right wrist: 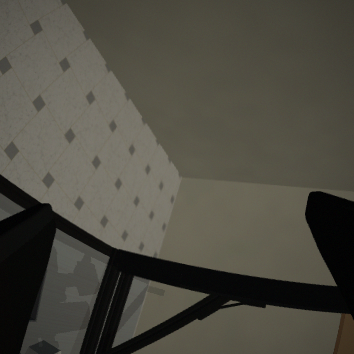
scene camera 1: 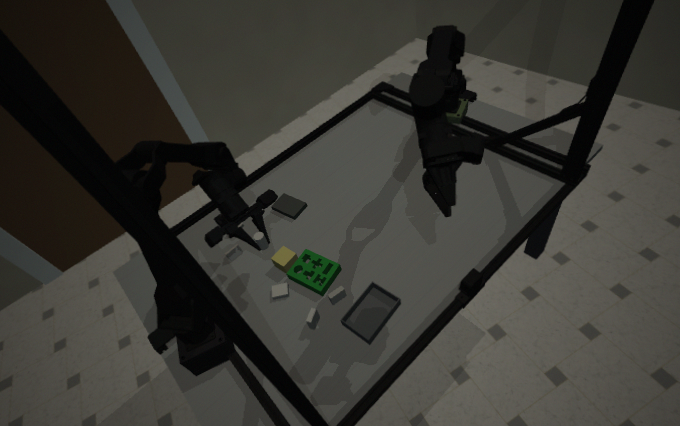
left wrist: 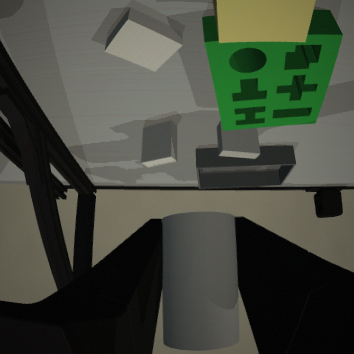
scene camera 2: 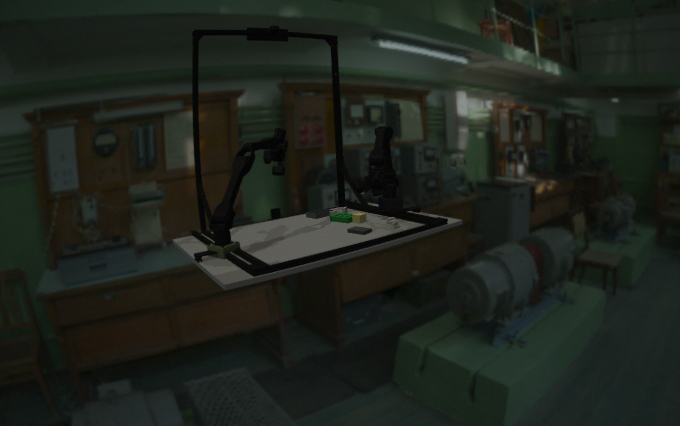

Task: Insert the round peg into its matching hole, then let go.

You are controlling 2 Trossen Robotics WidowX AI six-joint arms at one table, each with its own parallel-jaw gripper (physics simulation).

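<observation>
My left gripper (scene camera 1: 259, 241) (left wrist: 196, 229) is shut on the round peg (scene camera 1: 260, 237) (left wrist: 200, 281), a grey cylinder held upright a little above the table. The green hole board (scene camera 1: 314, 270) (left wrist: 274, 77) (scene camera 2: 340, 218) lies flat to the right of it in scene camera 1. Its round hole (left wrist: 246, 60) is at the corner next to a yellow block (scene camera 1: 284, 257) (left wrist: 263, 19) (scene camera 2: 359, 217) and stands empty. The peg is short of the board, beyond the yellow block. My right gripper (scene camera 1: 446, 207) (right wrist: 182, 211) (scene camera 2: 277, 169) is open and empty, high above the far side of the table.
Several small grey pegs lie around the board, among them a square one (scene camera 1: 279, 290) (left wrist: 144, 43), another (scene camera 1: 337, 293) (left wrist: 239, 142) and a third (scene camera 1: 311, 316) (left wrist: 159, 144). A dark open tray (scene camera 1: 386, 292) (left wrist: 277, 154) sits beyond the board. A dark flat plate (scene camera 1: 289, 205) (scene camera 2: 359, 230) lies behind my left gripper. A black frame (scene camera 1: 317, 131) borders the table.
</observation>
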